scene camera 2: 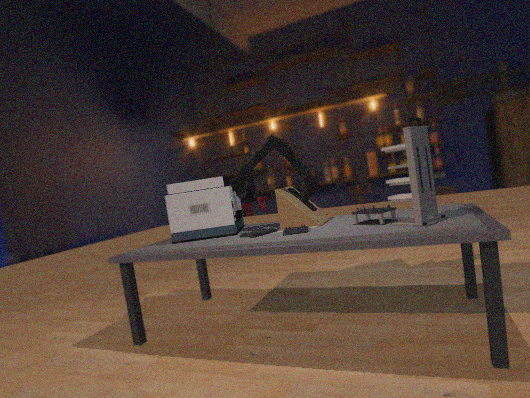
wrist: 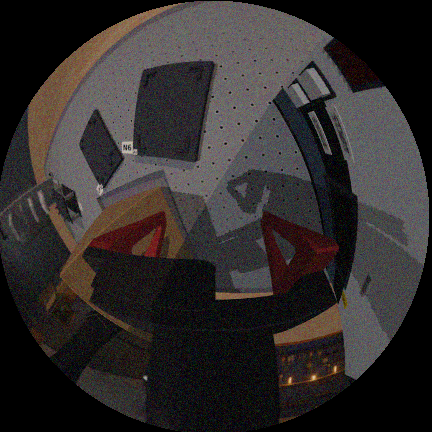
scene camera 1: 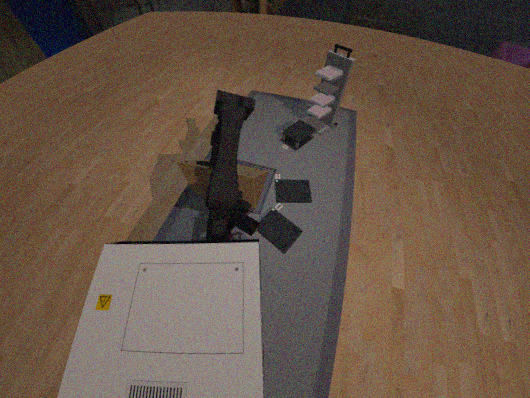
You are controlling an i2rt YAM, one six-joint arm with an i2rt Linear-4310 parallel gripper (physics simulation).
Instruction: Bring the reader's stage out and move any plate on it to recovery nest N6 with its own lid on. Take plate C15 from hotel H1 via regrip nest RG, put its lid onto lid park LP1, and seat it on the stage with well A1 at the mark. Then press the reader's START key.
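Places are measured from the arm's base along level axes (x ahead, y left, z up), in metres.
Where they show: gripper, fingertip midpoint: [scene camera 2: 257, 212] [wrist: 213, 216]; arm's base, link origin: [scene camera 2: 301, 199].
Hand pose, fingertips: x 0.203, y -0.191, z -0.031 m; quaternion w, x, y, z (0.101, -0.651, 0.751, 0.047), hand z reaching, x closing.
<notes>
Each offset is from my fingertips to the top centre of the thing. "pt": to the spot under its first point.
My gripper [scene camera 2: 255, 205] [wrist: 213, 216] is open and empty, its red fingers wide apart in front of the reader {dz +0.232, dx +0.039, dy -0.319 m} [scene camera 1: 185, 310] [scene camera 2: 197, 215]. The fingers are mostly hidden in scene camera 1. In the wrist view the reader's front shows two pale keys [wrist: 315, 82] [wrist: 299, 95]; their lettering is unreadable. No stage or plate shows outside the reader. Nest N6 {dz -0.080, dx +0.136, dy +0.076 m} [scene camera 1: 280, 231] [wrist: 172, 110] is a dark, bare pad. Hotel H1 [scene camera 1: 341, 62] [scene camera 2: 422, 175] holds several pale plates; C15 cannot be told apart. A raised dark stand [scene camera 1: 298, 134] [scene camera 2: 375, 214], seemingly RG, stands before it.
Another dark pad {pt dz -0.088, dx +0.129, dy +0.279 m} [scene camera 1: 293, 191] [wrist: 100, 147] lies beside N6; its label is unreadable. A wooden wedge-shaped block [scene camera 1: 255, 186] [scene camera 2: 295, 207] stands near the arm's base. The arm [scene camera 1: 225, 165] [scene camera 2: 272, 142] arches above the grey bench [scene camera 1: 305, 280] [scene camera 2: 320, 242]. The reader's dark screen [wrist: 356, 67] is near the keys.
</notes>
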